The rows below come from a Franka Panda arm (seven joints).
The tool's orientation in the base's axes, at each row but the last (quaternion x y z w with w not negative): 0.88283, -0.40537, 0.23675, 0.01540; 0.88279, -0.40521, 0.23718, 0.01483; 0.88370, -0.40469, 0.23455, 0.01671; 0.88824, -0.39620, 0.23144, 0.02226; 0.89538, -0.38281, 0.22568, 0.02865; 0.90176, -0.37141, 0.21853, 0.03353; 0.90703, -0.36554, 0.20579, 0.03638; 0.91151, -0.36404, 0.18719, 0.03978
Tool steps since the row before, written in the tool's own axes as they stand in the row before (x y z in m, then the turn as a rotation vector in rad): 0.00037, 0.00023, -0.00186, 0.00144, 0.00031, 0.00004; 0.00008, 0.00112, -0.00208, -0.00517, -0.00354, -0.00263; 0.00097, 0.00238, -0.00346, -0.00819, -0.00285, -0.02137; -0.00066, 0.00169, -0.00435, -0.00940, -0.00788, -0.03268; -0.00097, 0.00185, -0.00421, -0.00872, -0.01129, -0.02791; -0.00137, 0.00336, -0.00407, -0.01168, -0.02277, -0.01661; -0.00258, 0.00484, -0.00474, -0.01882, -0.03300, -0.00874; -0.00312, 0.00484, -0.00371, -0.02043, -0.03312, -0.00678
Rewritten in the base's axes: -0.00071, -0.00001, 0.00177, 0.00060, -0.00124, 0.00053; -0.00161, -0.00035, 0.00169, -0.00140, 0.00661, 0.00069; -0.00256, -0.00153, 0.00311, -0.01112, 0.01240, 0.01596; -0.00330, 0.00027, 0.00335, -0.01267, 0.01920, 0.02625; -0.00349, 0.00029, 0.00314, -0.00806, 0.02008, 0.02268; -0.00466, -0.00062, 0.00276, 0.00211, 0.02779, 0.01241; -0.00660, -0.00084, 0.00289, 0.00715, 0.03818, 0.00324; -0.00652, -0.00074, 0.00197, 0.00677, 0.03891, 0.00083
